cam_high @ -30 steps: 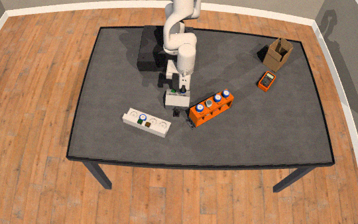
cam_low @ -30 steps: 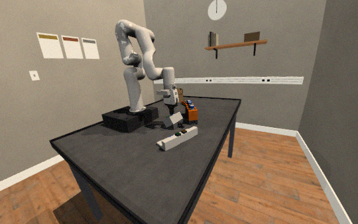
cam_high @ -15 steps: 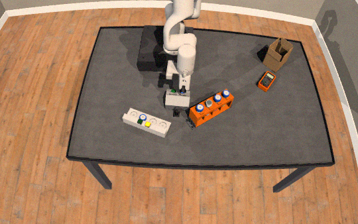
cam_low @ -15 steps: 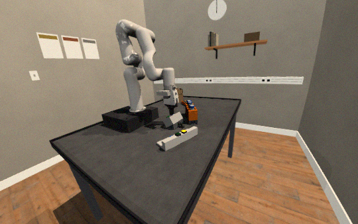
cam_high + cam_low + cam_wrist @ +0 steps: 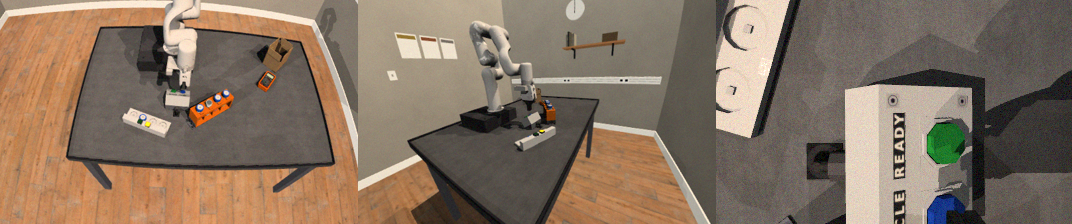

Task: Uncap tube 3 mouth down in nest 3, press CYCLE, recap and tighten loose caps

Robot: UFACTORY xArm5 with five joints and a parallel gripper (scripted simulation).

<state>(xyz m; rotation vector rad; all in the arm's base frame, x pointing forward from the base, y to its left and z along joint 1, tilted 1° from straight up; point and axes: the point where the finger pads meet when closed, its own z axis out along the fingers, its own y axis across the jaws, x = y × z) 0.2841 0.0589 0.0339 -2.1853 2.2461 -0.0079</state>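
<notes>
Now: hand 50 mm above the blue key. From my hand the other things lie so: cap 4: 120 mm ahead, 80 mm to the left; then grey key housing: 20 mm ahead, 20 mm to the right, 60 mm below; then green key: 50 mm to the right, 50 mm below.
</notes>
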